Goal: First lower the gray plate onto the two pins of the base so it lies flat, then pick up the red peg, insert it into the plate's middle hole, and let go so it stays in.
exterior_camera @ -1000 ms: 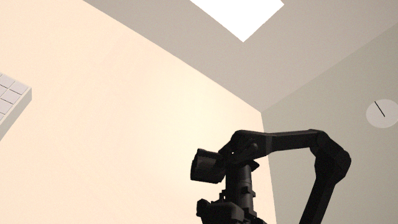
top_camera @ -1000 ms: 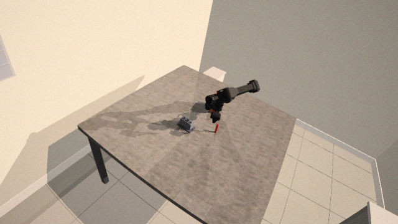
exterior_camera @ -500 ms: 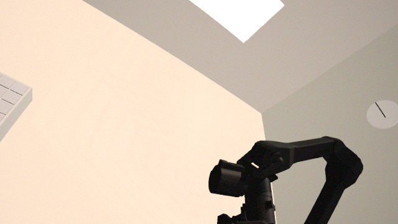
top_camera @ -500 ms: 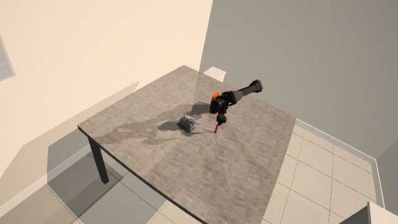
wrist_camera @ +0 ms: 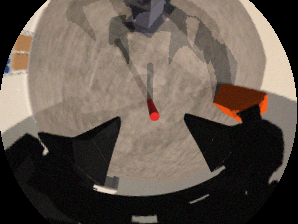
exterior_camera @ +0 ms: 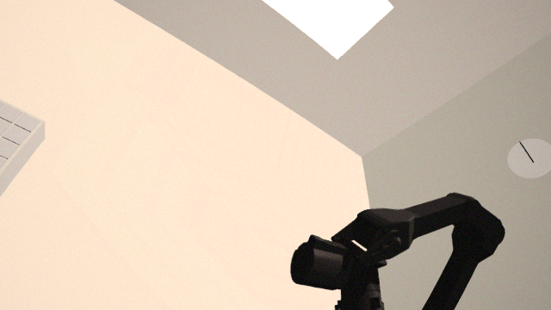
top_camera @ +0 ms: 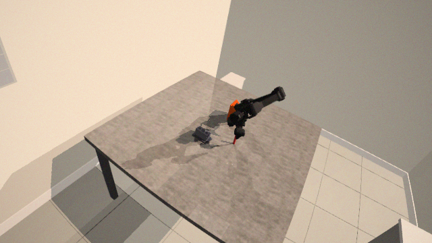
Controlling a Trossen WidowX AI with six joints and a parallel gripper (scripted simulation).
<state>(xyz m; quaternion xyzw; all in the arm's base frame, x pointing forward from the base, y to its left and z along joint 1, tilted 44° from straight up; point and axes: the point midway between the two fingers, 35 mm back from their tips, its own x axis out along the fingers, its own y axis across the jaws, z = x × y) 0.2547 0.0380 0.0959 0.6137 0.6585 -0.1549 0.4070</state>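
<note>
Right now the red peg is 50 mm below my gripper tip. From my gripper tip the other things lie so: pin base: 70 mm ahead, 200 mm to the right, 80 mm below; then gray plate: 70 mm ahead, 200 mm to the right, 40 mm below.
</note>
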